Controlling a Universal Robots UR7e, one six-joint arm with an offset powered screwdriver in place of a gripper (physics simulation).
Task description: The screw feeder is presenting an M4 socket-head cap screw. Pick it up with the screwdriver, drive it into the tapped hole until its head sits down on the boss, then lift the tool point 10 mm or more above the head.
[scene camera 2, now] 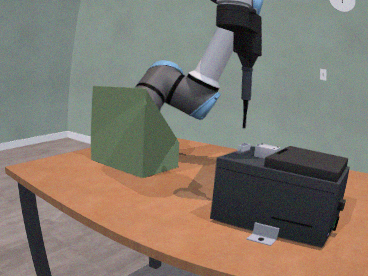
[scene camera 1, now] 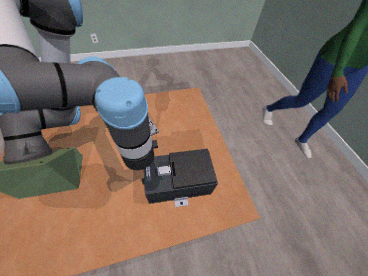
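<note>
The black screw feeder [scene camera 1: 195, 167] [scene camera 2: 270, 200] stands on the table, with a small light pick-up block [scene camera 1: 148, 171] [scene camera 2: 244, 148] on its top at the left end. No screw can be made out there. My screwdriver [scene camera 2: 244, 127] points straight down in scene camera 2, its thin dark tip a short way above the pick-up block, apart from it; no screw shows on the tip, so I take it as open. In scene camera 1 the wrist hides the screwdriver. A corner of the grey housing [scene camera 1: 154, 129] shows beside the wrist; its tapped hole and boss are hidden.
A green wedge-shaped block [scene camera 1: 42, 175] [scene camera 2: 119, 130] stands on the table [scene camera 1: 200, 240] [scene camera 2: 125, 215] near the arm's base. A small metal bracket [scene camera 1: 181, 202] [scene camera 2: 265, 232] sits at the feeder's side. A person [scene camera 1: 327, 92] in a green top stands on the floor at the right.
</note>
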